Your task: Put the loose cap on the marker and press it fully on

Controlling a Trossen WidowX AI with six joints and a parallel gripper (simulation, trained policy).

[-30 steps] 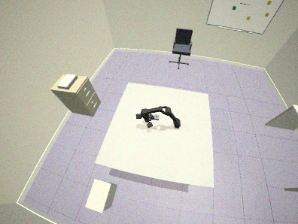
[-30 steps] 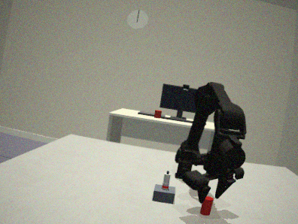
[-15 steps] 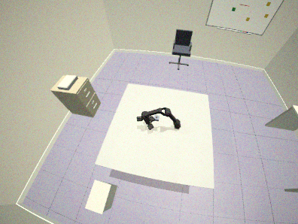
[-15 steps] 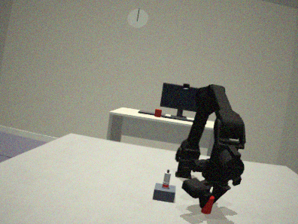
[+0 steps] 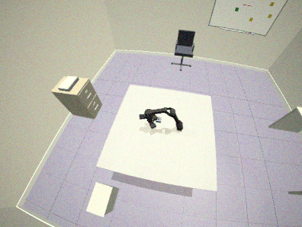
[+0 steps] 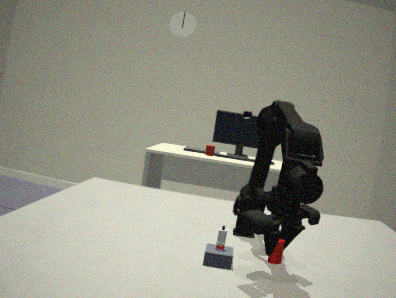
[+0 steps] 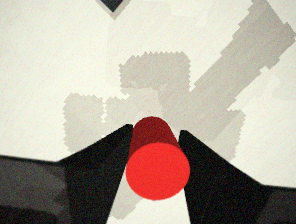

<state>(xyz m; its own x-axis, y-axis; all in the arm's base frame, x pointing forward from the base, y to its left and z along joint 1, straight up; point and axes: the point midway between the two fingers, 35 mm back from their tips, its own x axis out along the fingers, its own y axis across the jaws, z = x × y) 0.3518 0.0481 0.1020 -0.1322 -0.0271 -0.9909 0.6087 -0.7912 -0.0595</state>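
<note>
The grey holder block is 70 mm behind my gripper tip, 120 mm to the right of it and 50 mm below it. Round my gripper tip: red cap: 10 mm ahead, 10 mm above.
</note>
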